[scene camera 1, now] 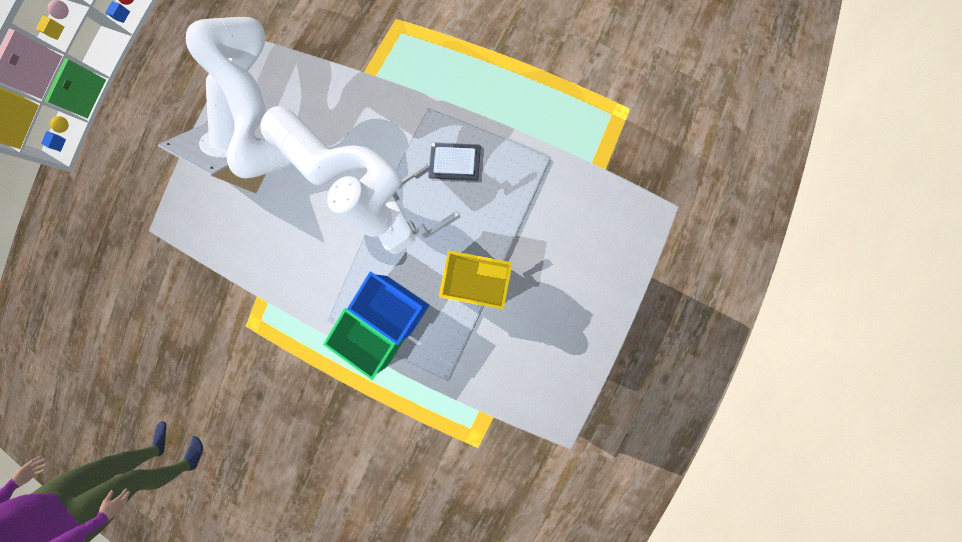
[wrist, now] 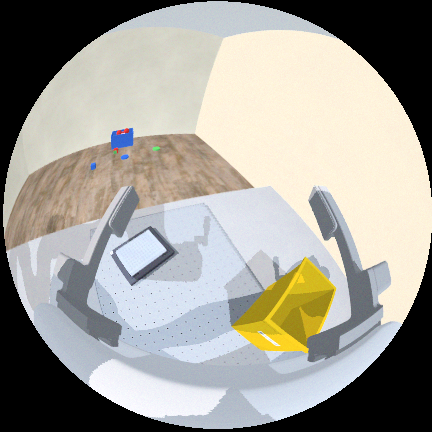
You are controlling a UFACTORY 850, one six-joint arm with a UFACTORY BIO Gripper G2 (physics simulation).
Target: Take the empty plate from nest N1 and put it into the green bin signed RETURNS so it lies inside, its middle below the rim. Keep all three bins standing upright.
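The white empty plate [scene camera 1: 455,160] [wrist: 142,252] sits flat in a dark nest [scene camera 1: 479,164] [wrist: 154,268] on the perforated board. No nest label is readable. My gripper [scene camera 1: 441,191] [wrist: 223,200] is wide open and empty, above the board between the nest and the yellow bin. In the wrist view the plate is low on the left, near the left finger. The green bin [scene camera 1: 348,360] stands upright at the table's lower edge in the scene view, beside the blue bin. Its sign does not show, and the bin does not show in the wrist view.
The blue bin [scene camera 1: 402,290] stands upright close against the green one. The yellow bin [scene camera 1: 471,302] [wrist: 275,297] stands upright to the right of the blue bin, near the right finger in the wrist view. A person's legs show at the lower left of the scene view, off the table.
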